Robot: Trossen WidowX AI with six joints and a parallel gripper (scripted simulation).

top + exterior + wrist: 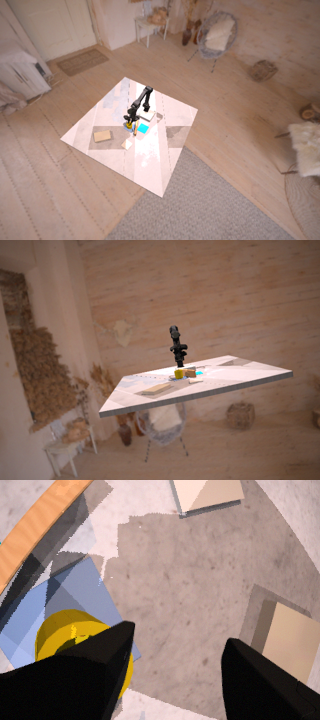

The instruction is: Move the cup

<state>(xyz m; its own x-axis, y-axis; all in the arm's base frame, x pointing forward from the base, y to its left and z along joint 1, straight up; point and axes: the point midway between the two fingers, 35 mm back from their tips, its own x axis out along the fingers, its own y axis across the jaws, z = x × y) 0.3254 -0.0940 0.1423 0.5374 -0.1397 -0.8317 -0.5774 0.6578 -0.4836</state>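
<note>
Right now the yellow cup is 130 mm below my gripper tip, 50 mm behind it and 30 mm to the right of it. From my gripper tip the other things lie so: purple marble (140 mm below, 30 mm behind, 10 mm to the right); then wooden bar (140 mm below, 60 mm to the left, 60 mm behind); then red marble (140 mm below, 20 mm to the right, 20 mm behind).
</note>
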